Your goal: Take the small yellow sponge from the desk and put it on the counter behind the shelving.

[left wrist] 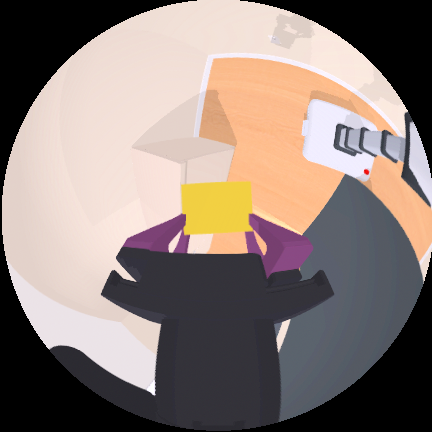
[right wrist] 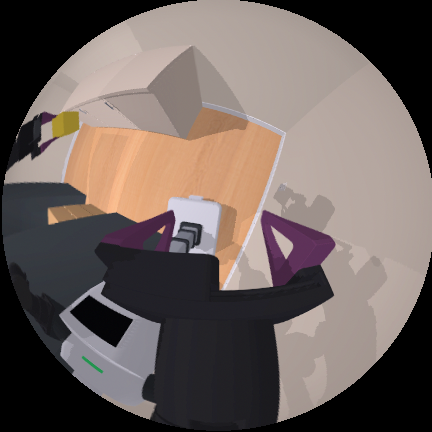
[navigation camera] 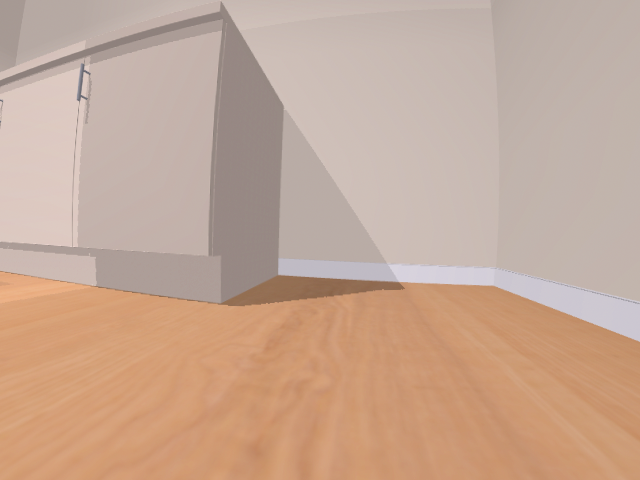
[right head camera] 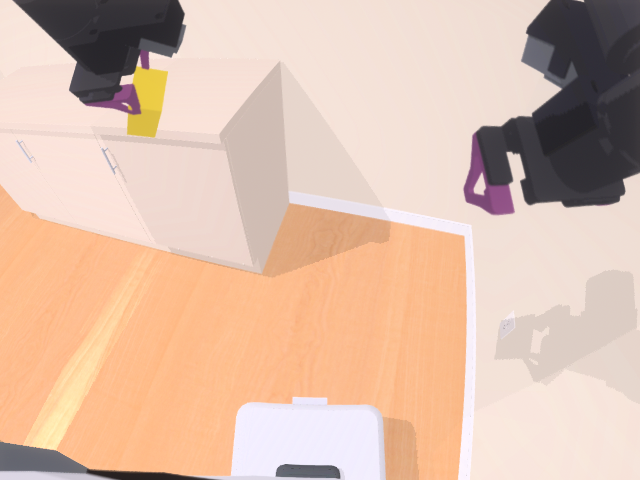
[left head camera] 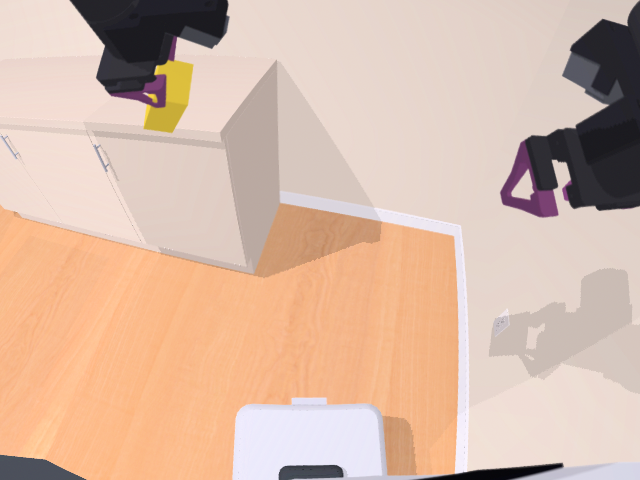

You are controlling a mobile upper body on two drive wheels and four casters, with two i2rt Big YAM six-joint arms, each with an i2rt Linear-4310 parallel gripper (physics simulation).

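Frame: origin at the left arm's base, x left, y back, z up, level; centimetres.
Where they show: left gripper, fingertip midpoint: (left wrist: pixel 217 214) (right wrist: pixel 59 125) (right head camera: pixel 141 95) (left head camera: pixel 164 87); right gripper, fingertip midpoint: (right wrist: pixel 217 214) (right head camera: pixel 505 193) (left head camera: pixel 535 196).
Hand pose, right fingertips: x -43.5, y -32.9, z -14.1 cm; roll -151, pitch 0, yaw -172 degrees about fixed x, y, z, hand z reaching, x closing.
Things, the pixels of their top centre, and the offset from my right fingertips. "pt": a spot on its surface instead. Level surfaces: height alone.
- yellow sponge, middle of its top: (left wrist: pixel 182 237) (left head camera: pixel 156 56) (right head camera: pixel 132 65) dx +44.2, dy -18.6, dz +5.5 cm
- white skirting board, surface spot: (navigation camera: pixel 444 273) pt dx -44.7, dy -102.6, dz -121.8 cm
- wooden floor, its level: dz -126.9 cm
- wooden box-like piece, surface spot: (right wrist: pixel 70 212) pt dx +174.5, dy +31.8, dz -73.4 cm
The yellow sponge (left head camera: pixel 178 85) (right head camera: pixel 150 90) (left wrist: pixel 217 200) (right wrist: pixel 70 121) is held in the air between the purple fingers of my left gripper (left head camera: pixel 169 77) (right head camera: pixel 139 80) (left wrist: pixel 217 214). In both head camera views it overlaps the front part of the pale counter's top; the right wrist view shows it apart from the counter, on the near side. The counter (left head camera: pixel 232 82) (right head camera: pixel 232 82) (left wrist: pixel 157 175) (right wrist: pixel 130 70) (navigation camera: pixel 155 144) stands at the upper left of the head camera views. My right gripper (left head camera: pixel 559 196) (right wrist: pixel 217 214) is open and empty, away from the counter. Desk and shelving are not recognisable in these views.
Walls meet right of the counter, with a white skirting board (left head camera: pixel 423 219) (navigation camera: pixel 444 273) along the wooden floor (left head camera: pixel 310 320) (navigation camera: pixel 310 387). My white base part (left head camera: pixel 310 434) (right wrist: pixel 205 207) is at the bottom of the head views. A wooden box-like piece (right wrist: pixel 70 212) shows at the left in the right wrist view.
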